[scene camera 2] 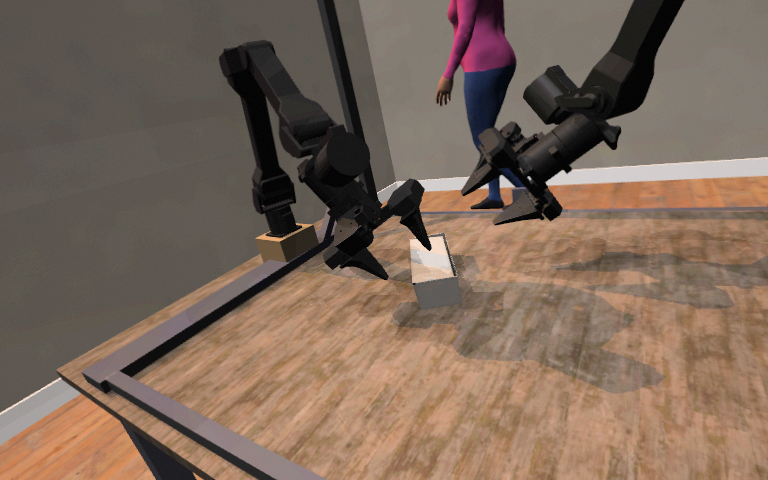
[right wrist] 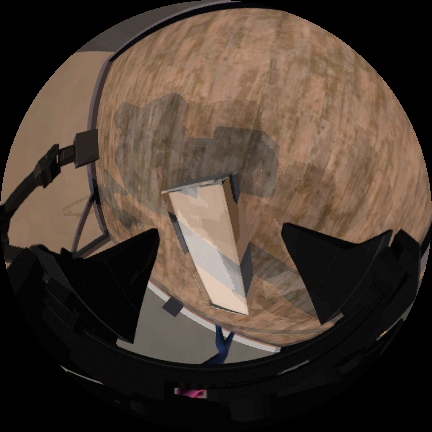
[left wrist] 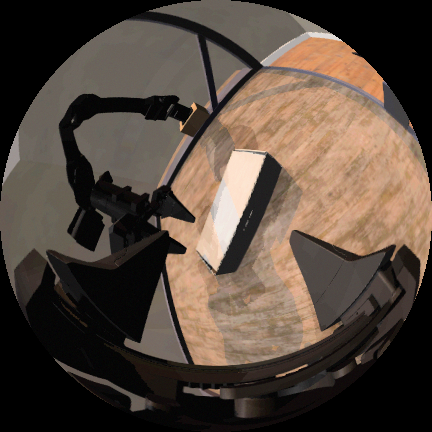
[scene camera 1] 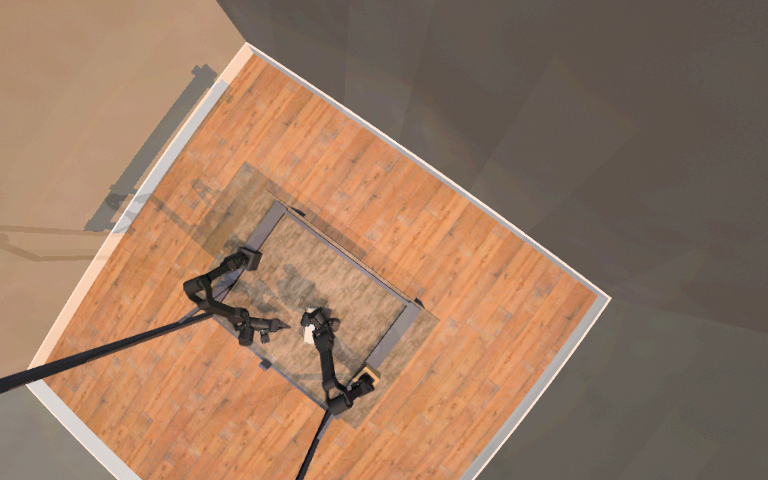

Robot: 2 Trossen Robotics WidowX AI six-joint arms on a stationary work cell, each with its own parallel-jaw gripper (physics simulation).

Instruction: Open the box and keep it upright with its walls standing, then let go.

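Pixels of known places: left gripper, fingertip midpoint: (scene camera 2: 478, 209) (left wrist: 232, 236) (scene camera 1: 288, 327); right gripper, fingertip midpoint: (scene camera 2: 408, 264) (right wrist: 222, 232) (left wrist: 190, 233); left arm's base, origin of the base link: (right wrist: 74, 152) (scene camera 1: 243, 259); right arm's base, origin of the base link: (scene camera 2: 284, 231) (left wrist: 186, 115) (scene camera 1: 366, 380).
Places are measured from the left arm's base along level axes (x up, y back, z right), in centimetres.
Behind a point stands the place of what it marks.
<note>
The box (scene camera 1: 308, 335) {x -3.5, y -46.7, z 25.5 cm} (scene camera 2: 432, 261) {x -3.5, y -45.4, z 18.3 cm} (left wrist: 239, 200) {x -3.6, y -44.9, z 22.7 cm} (right wrist: 210, 240) {x -3.4, y -46.0, z 16.3 cm} is a long, low white box with dark or shaded sides. It lies flat on the table with its pale top closed. My right gripper (scene camera 2: 407, 263) {x -1.4, y -48.1, z 13.5 cm} (left wrist: 190, 233) {x -1.4, y -48.1, z 13.5 cm} (right wrist: 222, 232) {x -1.4, y -48.1, z 13.5 cm} is open and empty close above the box; in scene camera 2 one fingertip overlaps its top and the other is left of it. My left gripper (scene camera 1: 276, 332) {x 3.4, y -37.3, z 22.6 cm} (scene camera 2: 480, 208) {x 3.4, y -37.3, z 22.6 cm} (left wrist: 232, 236) {x 3.4, y -37.3, z 22.6 cm} is open and empty, higher up, to the right of the box in scene camera 2. Whether any fingertip touches the box is unclear.
The wood-grained table (scene camera 2: 339, 384) {x -7.9, y -53.8, z -5.9 cm} has a raised dark metal frame (scene camera 2: 186, 322) {x -5.9, y -88.3, z 5.0 cm} along its edges. The right arm's base stands on a wooden block (scene camera 2: 287, 243) {x -2.0, y -80.0, z 29.5 cm}. A person (scene camera 2: 487, 84) in a pink top stands beyond the table. Shadows of the arms fall around the box.
</note>
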